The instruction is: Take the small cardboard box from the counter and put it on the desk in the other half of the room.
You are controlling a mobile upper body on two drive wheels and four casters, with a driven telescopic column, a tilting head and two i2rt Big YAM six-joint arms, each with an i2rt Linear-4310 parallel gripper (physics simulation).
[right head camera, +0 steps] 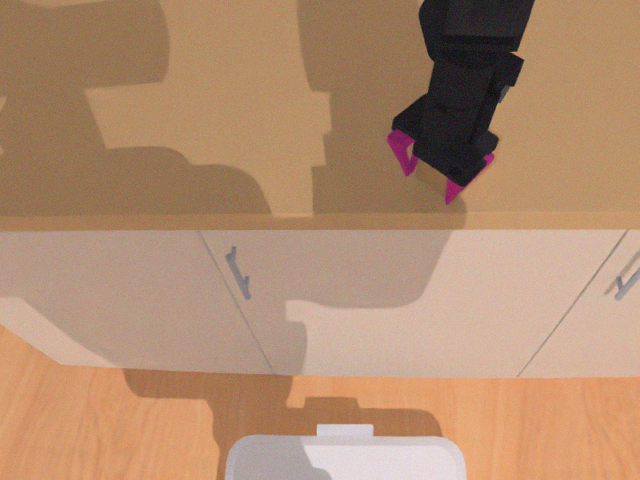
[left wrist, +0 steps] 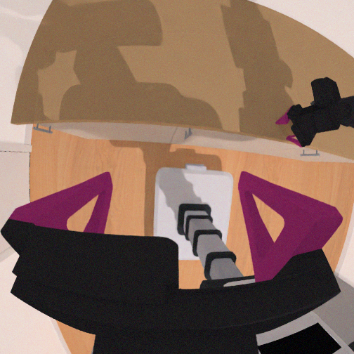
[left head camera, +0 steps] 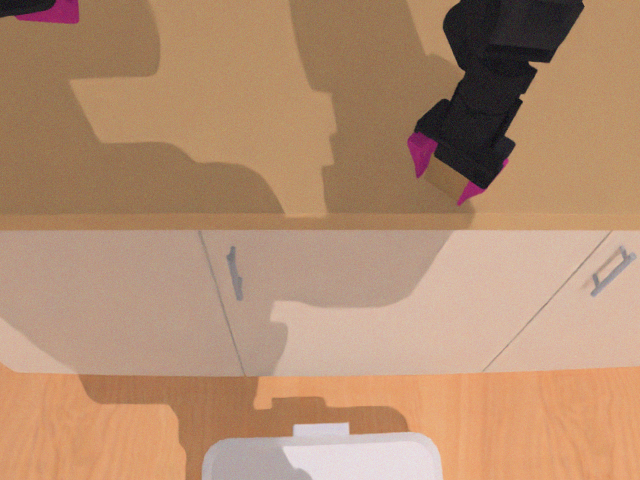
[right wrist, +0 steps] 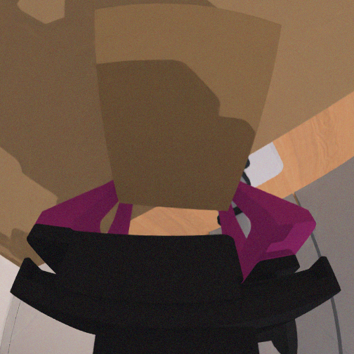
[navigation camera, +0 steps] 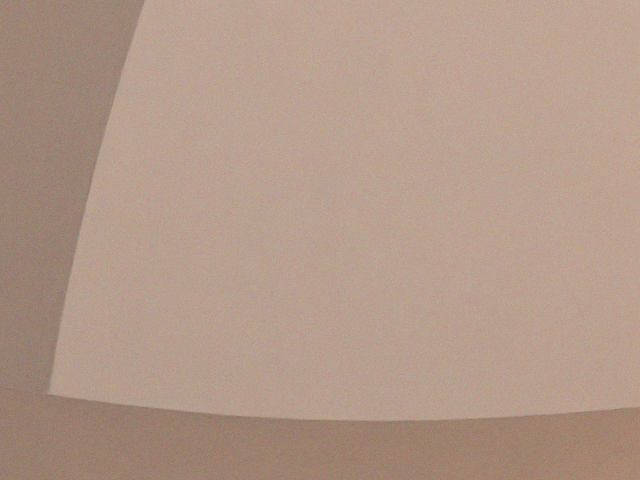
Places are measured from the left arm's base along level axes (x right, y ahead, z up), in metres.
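Where they show: right gripper, fingertip midpoint: [right head camera: 429, 187] [left head camera: 439, 188].
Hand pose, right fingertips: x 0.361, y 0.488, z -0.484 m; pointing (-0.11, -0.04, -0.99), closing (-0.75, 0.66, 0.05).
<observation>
Each offset is from my right fingertips to the centre of the thing. "pt": to the spot under its first point. Level surfaces: height alone.
The small cardboard box {dz +0.010, dx +0.039, dy +0.039 m} [left head camera: 447, 179] [right head camera: 432, 180] [right wrist: 175, 135] is plain brown and stands on the wooden counter {dz -0.015 m} [left head camera: 232, 113] [right head camera: 232, 124] [left wrist: 195, 65] [right wrist: 310, 60], near its front edge. My right gripper [left head camera: 438, 191] [right head camera: 427, 189] [left wrist: 281, 129] [right wrist: 174, 178] is shut on the box, with a magenta finger against each of two opposite sides. The gripper body hides much of the box in the head views. My left gripper [left wrist: 175, 178] is wide open and empty, away from the box; part of one finger shows at the top left of the left head view. The desk does not show.
Pale cabinet doors {pt dz -0.526, dx -0.072, dy -0.004 m} [left head camera: 351, 341] [right head camera: 387, 341] with metal handles {pt dz -0.159, dx -0.273, dy -0.031 m} [left head camera: 235, 273] [right head camera: 238, 273] are under the counter's front edge. My white base [left head camera: 372, 459] [right head camera: 387, 459] [left wrist: 167, 230] stands on the wood floor close to them. A pale flat surface [navigation camera: 336, 206] fills most of the navigation view.
</observation>
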